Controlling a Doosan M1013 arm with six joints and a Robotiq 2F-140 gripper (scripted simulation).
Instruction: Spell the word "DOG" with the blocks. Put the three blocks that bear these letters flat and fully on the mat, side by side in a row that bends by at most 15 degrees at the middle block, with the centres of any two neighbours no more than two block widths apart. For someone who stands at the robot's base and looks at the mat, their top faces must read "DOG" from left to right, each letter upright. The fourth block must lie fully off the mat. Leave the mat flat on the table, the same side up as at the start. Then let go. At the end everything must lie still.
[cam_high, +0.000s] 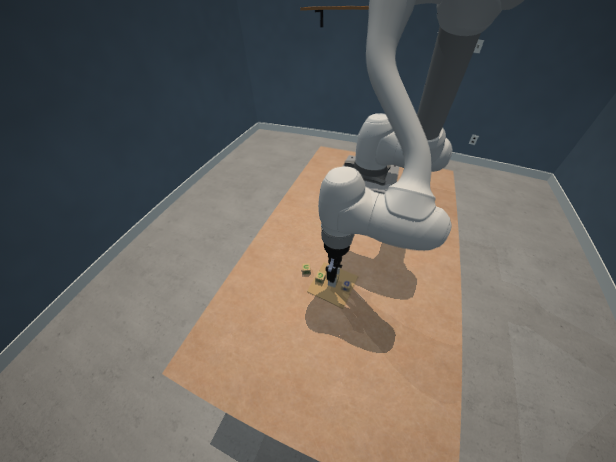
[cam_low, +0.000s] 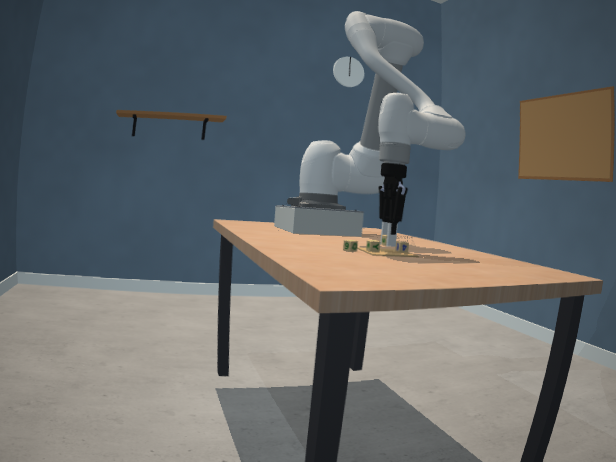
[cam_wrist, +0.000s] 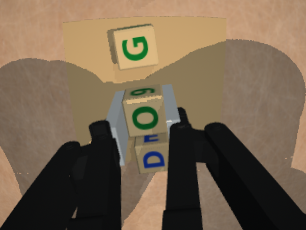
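My hand is 5 cm above the tan mat. The rest, counted from my hand: G block (5 cm to the right, 4 cm below); D block (5 cm to the left, 4 cm below).
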